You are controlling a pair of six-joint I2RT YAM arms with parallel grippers.
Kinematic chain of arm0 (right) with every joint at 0, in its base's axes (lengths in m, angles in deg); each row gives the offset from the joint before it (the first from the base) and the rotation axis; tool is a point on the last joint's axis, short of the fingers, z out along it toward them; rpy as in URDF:
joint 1: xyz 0 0 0.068 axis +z
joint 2: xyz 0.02 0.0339 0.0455 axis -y
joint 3: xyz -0.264 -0.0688 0 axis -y
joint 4: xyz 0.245 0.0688 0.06 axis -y
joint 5: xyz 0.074 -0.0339 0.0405 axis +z
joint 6: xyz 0.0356 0 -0.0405 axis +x
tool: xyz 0 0 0 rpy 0 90 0
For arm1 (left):
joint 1: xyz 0 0 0.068 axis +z
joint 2: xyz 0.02 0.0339 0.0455 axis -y
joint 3: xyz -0.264 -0.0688 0 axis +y
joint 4: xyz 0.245 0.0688 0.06 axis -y
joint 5: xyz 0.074 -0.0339 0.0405 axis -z
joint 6: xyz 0.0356 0 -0.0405 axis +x
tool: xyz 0 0 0 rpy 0 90 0
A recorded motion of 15 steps. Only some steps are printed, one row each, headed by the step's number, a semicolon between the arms.
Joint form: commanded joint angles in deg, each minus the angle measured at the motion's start. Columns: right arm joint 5, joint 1, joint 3, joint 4, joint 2, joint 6; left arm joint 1, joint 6, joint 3, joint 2, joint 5, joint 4.
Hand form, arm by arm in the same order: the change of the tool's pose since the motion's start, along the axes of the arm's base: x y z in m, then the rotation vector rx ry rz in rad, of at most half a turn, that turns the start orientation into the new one. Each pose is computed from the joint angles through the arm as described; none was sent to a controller.
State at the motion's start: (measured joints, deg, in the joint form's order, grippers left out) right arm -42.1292 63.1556 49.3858 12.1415 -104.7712 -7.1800; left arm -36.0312 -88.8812 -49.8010 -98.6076 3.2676 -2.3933
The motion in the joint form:
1: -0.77 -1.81 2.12 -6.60 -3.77 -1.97; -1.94 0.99 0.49 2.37 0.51 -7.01
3: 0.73 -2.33 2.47 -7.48 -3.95 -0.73; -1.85 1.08 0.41 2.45 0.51 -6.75
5: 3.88 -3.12 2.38 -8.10 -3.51 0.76; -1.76 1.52 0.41 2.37 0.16 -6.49
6: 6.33 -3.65 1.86 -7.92 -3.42 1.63; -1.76 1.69 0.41 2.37 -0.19 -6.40
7: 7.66 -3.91 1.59 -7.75 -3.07 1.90; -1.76 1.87 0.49 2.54 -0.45 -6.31
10: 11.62 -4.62 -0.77 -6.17 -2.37 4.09; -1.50 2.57 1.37 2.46 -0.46 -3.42
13: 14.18 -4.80 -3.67 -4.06 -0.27 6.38; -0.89 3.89 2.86 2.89 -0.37 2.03
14: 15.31 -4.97 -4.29 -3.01 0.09 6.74; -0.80 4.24 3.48 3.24 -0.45 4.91
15: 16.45 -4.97 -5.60 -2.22 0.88 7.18; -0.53 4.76 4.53 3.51 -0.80 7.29
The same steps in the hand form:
1: 0.0102 -0.0052 -0.0199 -0.1606 0.0539 -0.0220; -0.0182 -0.0006 0.0025 0.0557 0.0688 -0.0530
3: 0.0126 -0.0059 -0.0208 -0.1441 0.0801 -0.0250; -0.0173 -0.0006 0.0036 0.0519 0.0624 -0.0527
5: 0.0151 -0.0083 -0.0204 -0.1070 0.1227 -0.0164; -0.0165 -0.0003 0.0034 0.0574 0.0539 -0.0536
6: 0.0160 -0.0108 -0.0226 -0.0828 0.1558 -0.0060; -0.0163 -0.0002 0.0035 0.0617 0.0485 -0.0524
7: 0.0164 -0.0118 -0.0220 -0.0667 0.1698 0.0024; -0.0164 0.0001 0.0041 0.0642 0.0426 -0.0522
10: 0.0143 -0.0196 -0.0274 -0.0122 0.2233 0.0129; -0.0147 0.0006 0.0027 0.0499 0.0105 -0.0567
13: 0.0090 -0.0275 -0.0263 0.0538 0.2490 0.0174; -0.0111 0.0021 0.0043 0.0154 -0.0606 -0.0635
14: 0.0087 -0.0286 -0.0260 0.0772 0.2561 0.0254; -0.0096 0.0017 0.0068 -0.0068 -0.1011 -0.0645
15: 0.0058 -0.0322 -0.0266 0.0936 0.2687 0.0345; -0.0094 0.0037 0.0063 -0.0141 -0.1305 -0.0617

